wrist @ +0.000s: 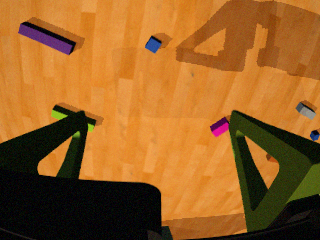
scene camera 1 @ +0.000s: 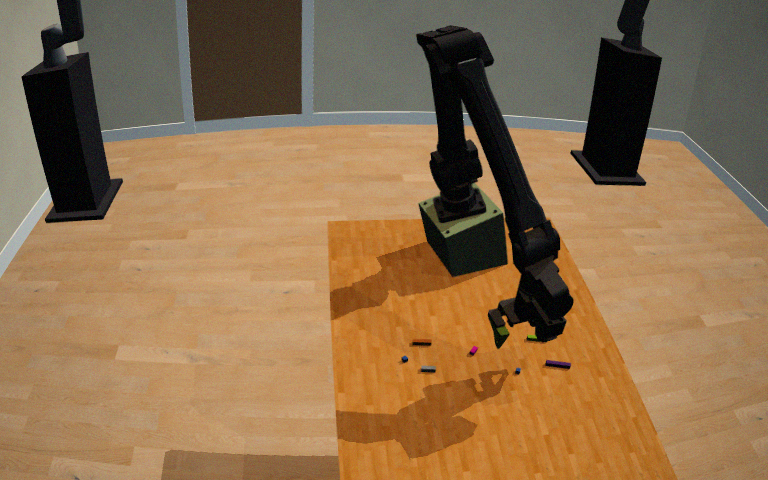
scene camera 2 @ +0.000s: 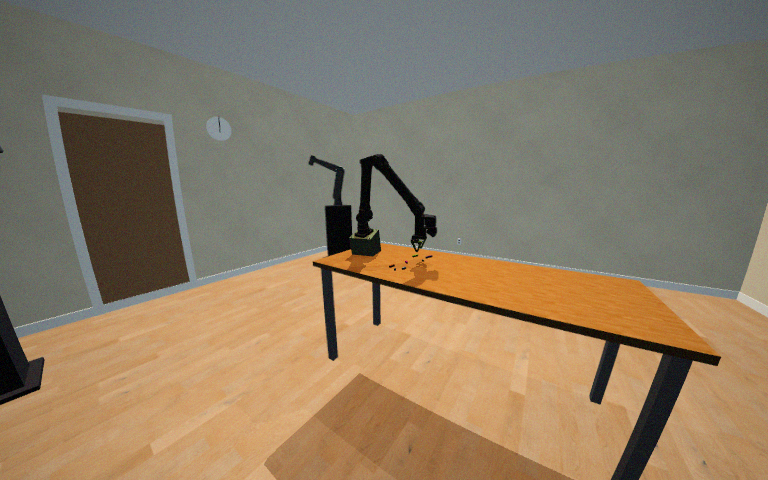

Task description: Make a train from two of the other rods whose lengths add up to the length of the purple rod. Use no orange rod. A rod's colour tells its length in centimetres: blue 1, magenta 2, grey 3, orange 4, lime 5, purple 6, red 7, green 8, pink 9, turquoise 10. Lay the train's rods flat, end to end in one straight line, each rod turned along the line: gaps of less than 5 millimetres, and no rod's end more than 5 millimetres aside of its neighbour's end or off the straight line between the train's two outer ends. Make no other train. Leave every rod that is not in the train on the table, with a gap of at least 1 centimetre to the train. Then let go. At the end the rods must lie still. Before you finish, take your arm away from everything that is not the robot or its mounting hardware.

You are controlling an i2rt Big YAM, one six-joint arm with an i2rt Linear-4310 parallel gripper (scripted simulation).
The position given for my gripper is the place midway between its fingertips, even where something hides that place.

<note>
I see my gripper (scene camera 1: 517,341).
My gripper shows as well in the wrist view (wrist: 158,118).
</note>
